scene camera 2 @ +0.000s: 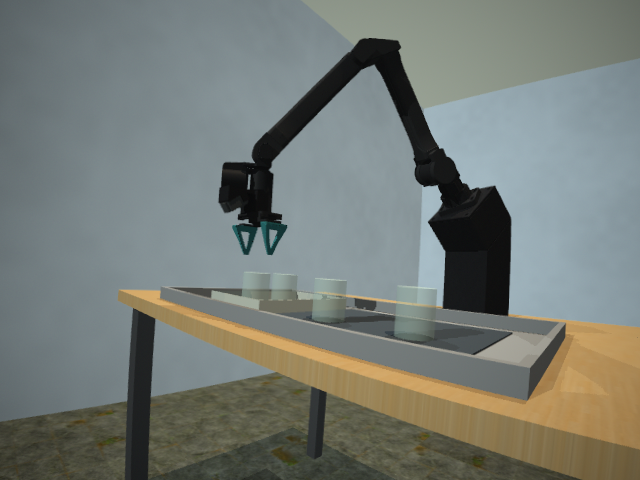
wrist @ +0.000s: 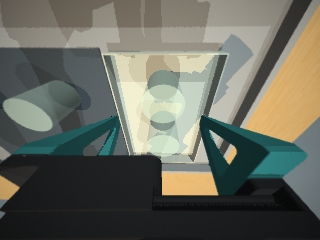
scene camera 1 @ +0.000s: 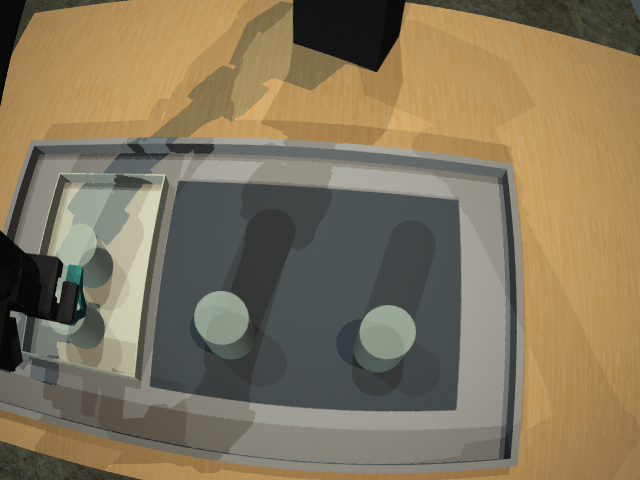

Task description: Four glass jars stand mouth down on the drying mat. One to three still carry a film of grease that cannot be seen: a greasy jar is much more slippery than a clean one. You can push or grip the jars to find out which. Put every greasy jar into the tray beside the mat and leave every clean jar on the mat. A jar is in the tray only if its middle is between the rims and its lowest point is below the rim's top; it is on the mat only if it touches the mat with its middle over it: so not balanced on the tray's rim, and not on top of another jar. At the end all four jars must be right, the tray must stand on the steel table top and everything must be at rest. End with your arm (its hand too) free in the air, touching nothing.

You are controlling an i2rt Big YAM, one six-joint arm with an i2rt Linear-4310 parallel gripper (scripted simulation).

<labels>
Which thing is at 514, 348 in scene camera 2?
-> A grey steel table top.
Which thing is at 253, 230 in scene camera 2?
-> My gripper.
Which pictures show my gripper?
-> Scene camera 2, the wrist view and scene camera 1: all of them.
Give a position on a dark drying mat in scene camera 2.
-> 465, 339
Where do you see a glass jar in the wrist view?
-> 41, 108
</labels>
